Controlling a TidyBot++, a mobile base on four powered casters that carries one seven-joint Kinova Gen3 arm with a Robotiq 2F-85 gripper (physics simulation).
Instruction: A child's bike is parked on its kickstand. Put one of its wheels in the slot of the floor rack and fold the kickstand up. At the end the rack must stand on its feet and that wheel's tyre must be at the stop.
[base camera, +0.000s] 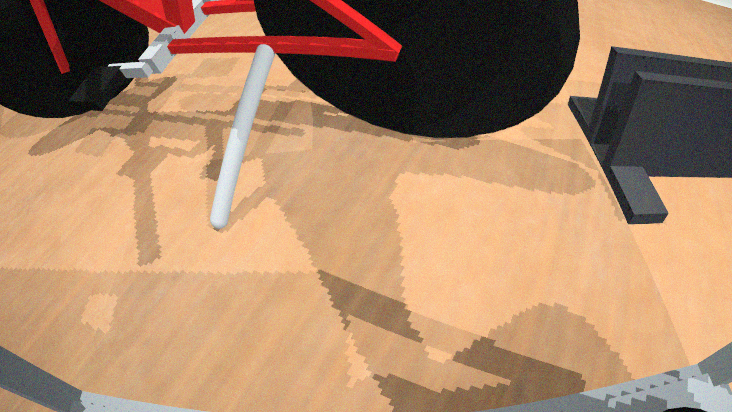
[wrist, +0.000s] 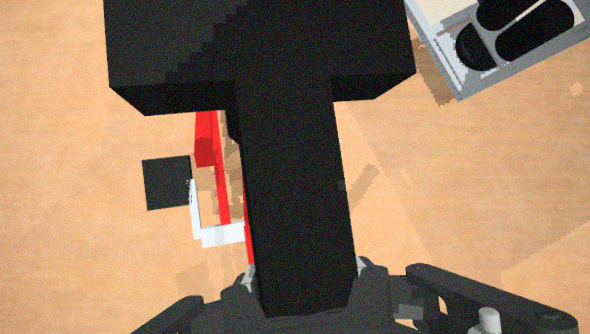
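Places are measured from the arm's base along level axes (x left, y back, z up), in centimetres.
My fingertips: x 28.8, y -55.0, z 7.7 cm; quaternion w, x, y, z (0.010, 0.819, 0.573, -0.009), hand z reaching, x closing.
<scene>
Behind a point stands the place of what it marks.
The bike's black saddle (wrist: 295, 150) @(x 22.5, y -52.1, z 13.4 cm) fills the middle of the wrist view. My gripper (wrist: 303, 272) @(x 28.8, y -55.0, z 7.7 cm) is shut on its narrow nose, one finger on each side. In the base view the rear wheel (base camera: 435, 66) @(x -7.2, y -49.4, z -25.1 cm) stands on the floor, left of the rack and apart from it. The front wheel (base camera: 30, 81) @(x 68.8, y -68.5, z -23.9 cm) is at the far left. The red frame (base camera: 307, 46) @(x 6.5, y -50.4, z -21.9 cm) (wrist: 205, 140) @(x 17.2, y -57.8, z 3.2 cm) shows in part. The light grey kickstand (base camera: 240, 135) @(x 15.3, y -45.9, z -30.0 cm) is folded down, its lower end at the floor. The dark floor rack (base camera: 676, 122) @(x -40.9, y -45.1, z -29.6 cm) stands upright on its feet, its slot between two plates.
A black pedal (base camera: 94, 87) @(x 39.7, y -53.9, z -22.9 cm) (wrist: 167, 182) @(x 14.2, y -71.2, z -16.3 cm) on a pale crank (base camera: 153, 56) @(x 28.6, y -55.2, z -21.1 cm) (wrist: 196, 212) @(x 20.5, y -69.6, z -17.3 cm) sticks out beside the frame. The grey mobile base (wrist: 450, 85) @(x 21.0, y -15.1, z -30.1 cm) shows at the wrist view's top right, and its edge (base camera: 138, 401) crosses the bottom of the base view. Shadows lie on the wooden floor.
</scene>
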